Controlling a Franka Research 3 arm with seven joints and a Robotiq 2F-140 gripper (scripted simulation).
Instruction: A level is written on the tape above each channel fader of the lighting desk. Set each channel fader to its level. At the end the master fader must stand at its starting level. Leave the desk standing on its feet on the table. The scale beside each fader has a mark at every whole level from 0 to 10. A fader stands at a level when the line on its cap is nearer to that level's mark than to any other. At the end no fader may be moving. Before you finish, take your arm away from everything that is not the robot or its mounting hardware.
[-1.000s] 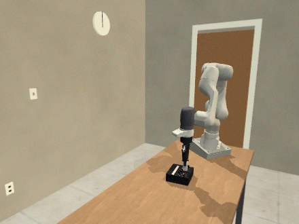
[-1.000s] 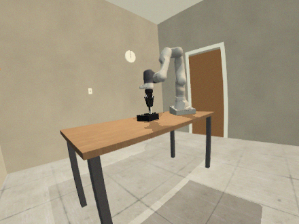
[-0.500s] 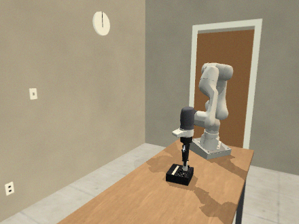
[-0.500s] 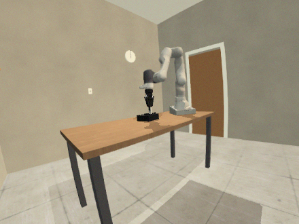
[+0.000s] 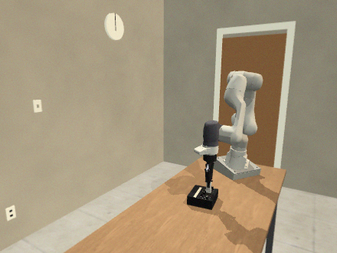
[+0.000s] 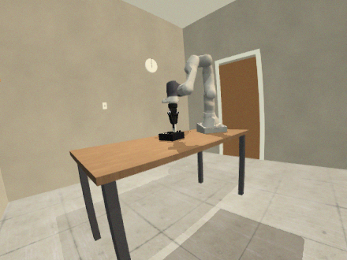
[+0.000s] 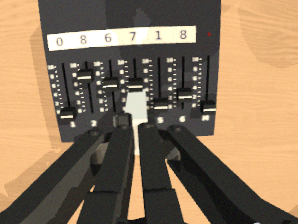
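Right now my hand is 7 cm past the master fader cap, 1 cm to the left of it and 3 cm above it.
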